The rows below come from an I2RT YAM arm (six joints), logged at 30 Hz.
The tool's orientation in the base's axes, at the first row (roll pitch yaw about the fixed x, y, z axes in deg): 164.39, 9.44, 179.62
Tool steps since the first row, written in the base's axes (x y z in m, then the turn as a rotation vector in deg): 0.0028, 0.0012, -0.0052, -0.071, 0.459, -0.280; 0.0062, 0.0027, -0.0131, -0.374, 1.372, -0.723; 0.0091, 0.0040, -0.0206, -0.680, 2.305, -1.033; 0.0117, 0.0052, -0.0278, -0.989, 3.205, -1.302; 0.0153, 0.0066, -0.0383, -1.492, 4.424, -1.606; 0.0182, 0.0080, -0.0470, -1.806, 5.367, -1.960; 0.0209, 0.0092, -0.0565, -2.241, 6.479, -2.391; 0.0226, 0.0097, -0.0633, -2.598, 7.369, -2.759; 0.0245, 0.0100, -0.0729, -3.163, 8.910, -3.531; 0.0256, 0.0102, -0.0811, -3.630, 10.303, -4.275; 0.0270, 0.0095, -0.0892, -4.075, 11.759, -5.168; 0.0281, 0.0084, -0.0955, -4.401, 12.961, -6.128; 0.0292, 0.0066, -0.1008, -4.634, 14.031, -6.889
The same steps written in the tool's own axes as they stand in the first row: -0.0019, -0.0003, 0.0057, 0.119, 0.371, 0.378; -0.0039, -0.0011, 0.0142, 0.496, 1.144, 0.995; -0.0056, -0.0020, 0.0221, 0.855, 1.972, 1.491; -0.0069, -0.0028, 0.0297, 1.210, 2.779, 1.938; -0.0088, -0.0044, 0.0406, 1.764, 3.892, 2.473; -0.0102, -0.0055, 0.0497, 2.138, 4.718, 3.012; -0.0113, -0.0069, 0.0595, 2.645, 5.692, 3.650; -0.0118, -0.0083, 0.0663, 3.063, 6.465, 4.181; -0.0121, -0.0106, 0.0759, 3.758, 7.766, 5.238; -0.0119, -0.0127, 0.0839, 4.349, 8.928, 6.243; -0.0119, -0.0155, 0.0916, 4.944, 10.110, 7.411; -0.0120, -0.0183, 0.0975, 5.431, 11.026, 8.593; -0.0122, -0.0215, 0.1022, 5.793, 11.864, 9.566
